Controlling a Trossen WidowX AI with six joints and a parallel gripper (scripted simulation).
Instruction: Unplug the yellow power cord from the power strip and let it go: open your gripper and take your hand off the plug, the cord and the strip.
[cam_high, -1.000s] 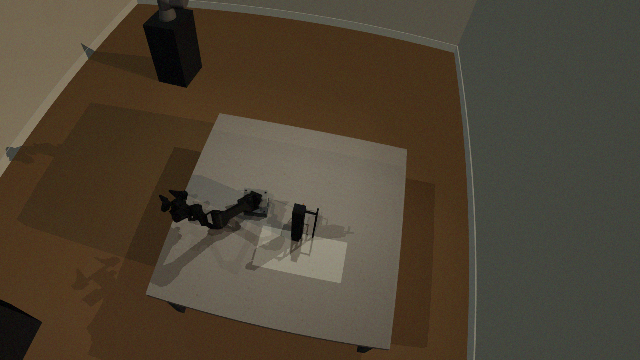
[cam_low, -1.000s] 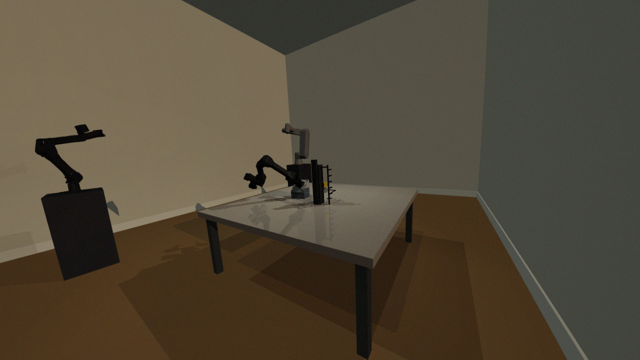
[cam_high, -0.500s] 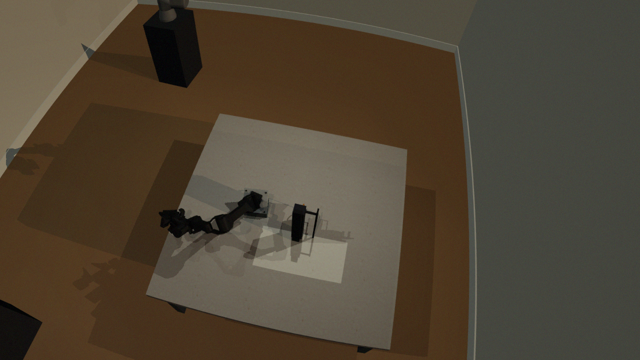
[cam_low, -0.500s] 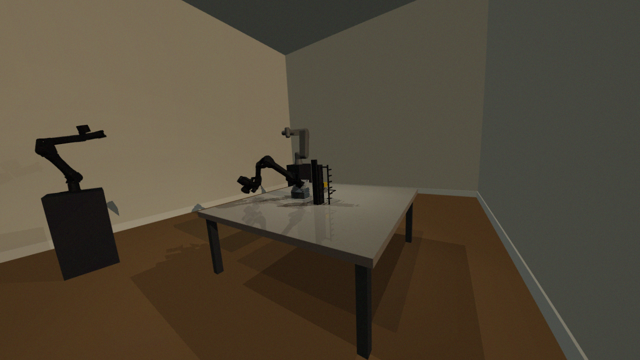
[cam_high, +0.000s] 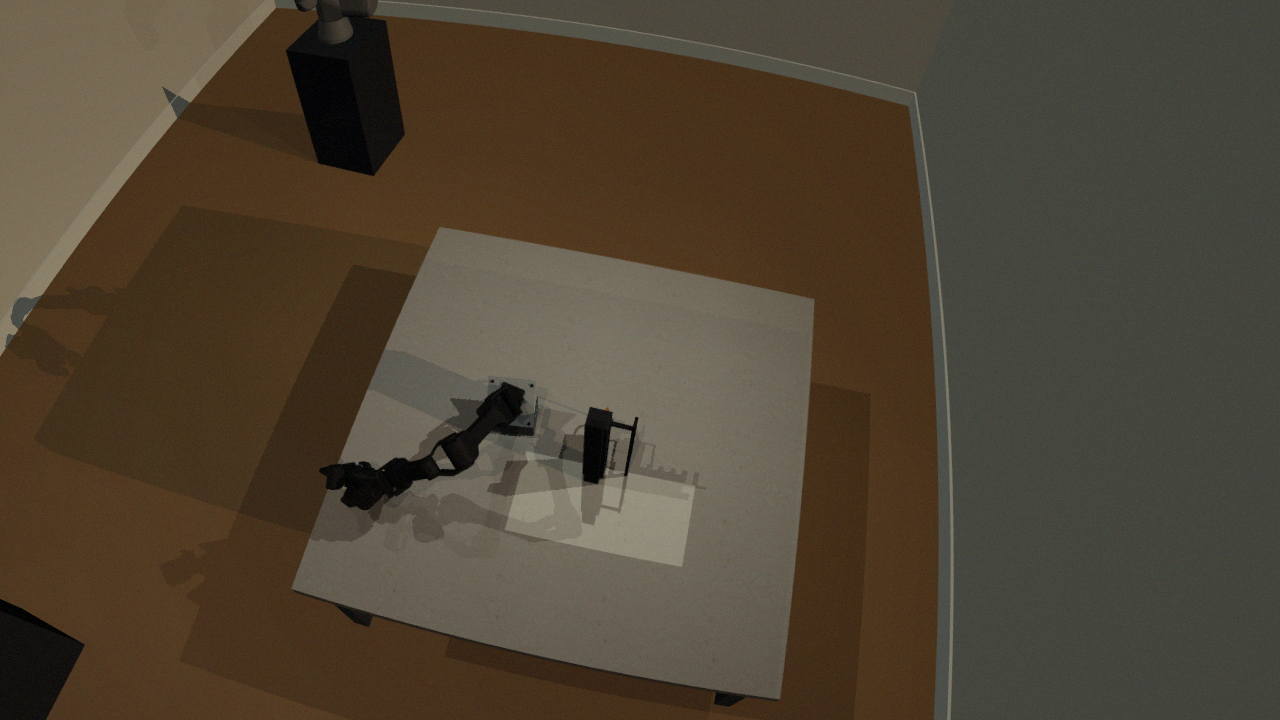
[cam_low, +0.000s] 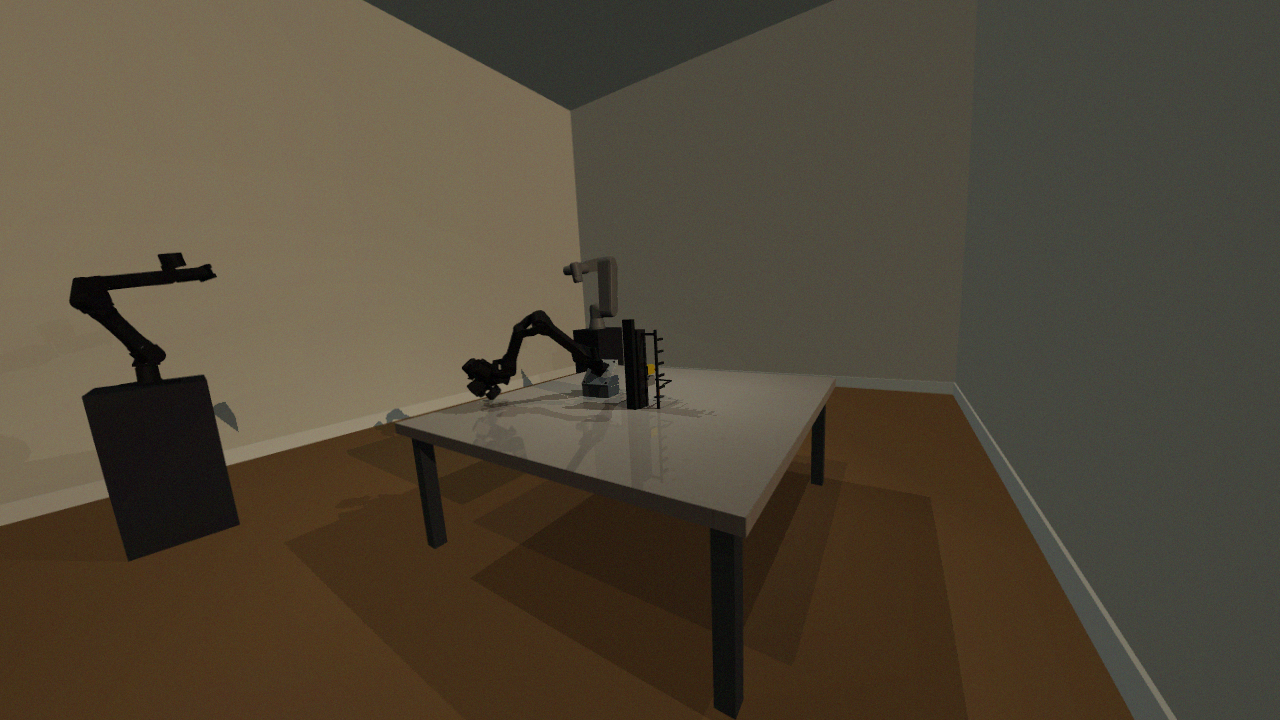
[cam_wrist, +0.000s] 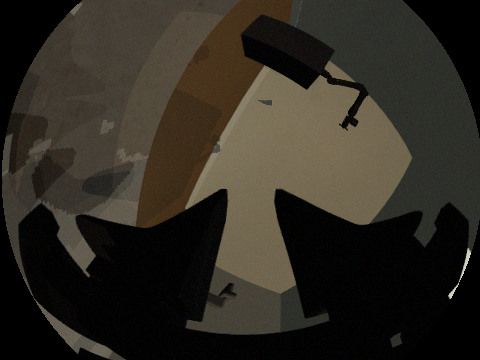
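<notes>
My gripper tip is now 680 mm short of the yellow plug, 360 mm to the right of it and 40 mm below it.
</notes>
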